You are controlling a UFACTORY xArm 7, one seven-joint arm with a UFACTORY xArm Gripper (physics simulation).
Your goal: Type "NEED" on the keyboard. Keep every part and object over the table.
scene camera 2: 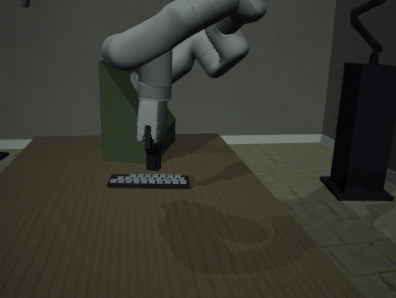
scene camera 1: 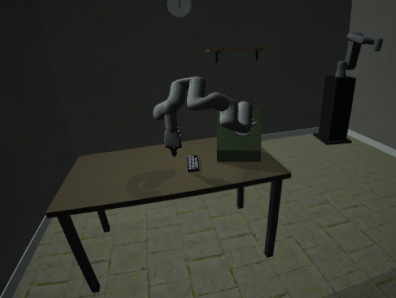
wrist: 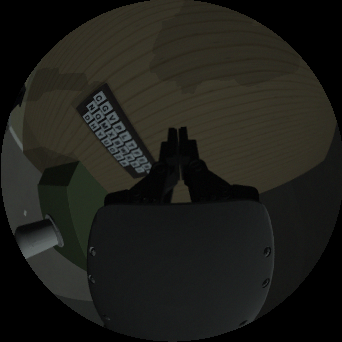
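Seen in the pictures: gripper, between the fingertips: [scene camera 2: 153, 169] [scene camera 1: 174, 155] [wrist: 178, 138]; arm's base, origin of its link: [wrist: 53, 230].
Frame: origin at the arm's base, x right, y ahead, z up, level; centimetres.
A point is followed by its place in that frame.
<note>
A small black keyboard [scene camera 1: 193, 163] @(z -19.7, x -9.0, y 34.7 cm) [scene camera 2: 148, 182] @(z -20.4, x -6.4, y 36.7 cm) [wrist: 115, 132] @(z -20.0, x -8.7, y 35.8 cm) with pale keys lies flat on the wooden table [scene camera 1: 110, 172] @(z -21.5, x -9.9, y 91.0 cm) [scene camera 2: 80, 240] @(z -21.5, x 3.8, y 65.7 cm) [wrist: 240, 120] @(z -21.5, x -4.2, y 56.9 cm). In the wrist view its keys run diagonally, with C, G, V, P, L in one row and N and D at the starts of the others; the letters at the end near the fingers are too blurred to read. My gripper [scene camera 1: 174, 152] @(z -13.2, x -8.8, y 46.5 cm) [scene camera 2: 153, 167] @(z -13.2, x -8.8, y 46.5 cm) [wrist: 178, 138] @(z -13.2, x -8.8, y 46.5 cm) is shut and empty. It points down and hangs above the table, apart from the keyboard, beyond it in scene camera 2 and left of it in scene camera 1.
A green wedge-shaped block [scene camera 1: 238, 145] @(z -10.3, x -6.9, y 4.3 cm) [scene camera 2: 117, 120] @(z -8.0, x 5.6, y 16.5 cm) [wrist: 80, 210] @(z -9.9, x 1.1, y 17.4 cm) carries the arm's base near the keyboard. A second arm stands on a black pedestal [scene camera 1: 337, 107] [scene camera 2: 362, 130] off the table. The arm casts shadows on the table.
</note>
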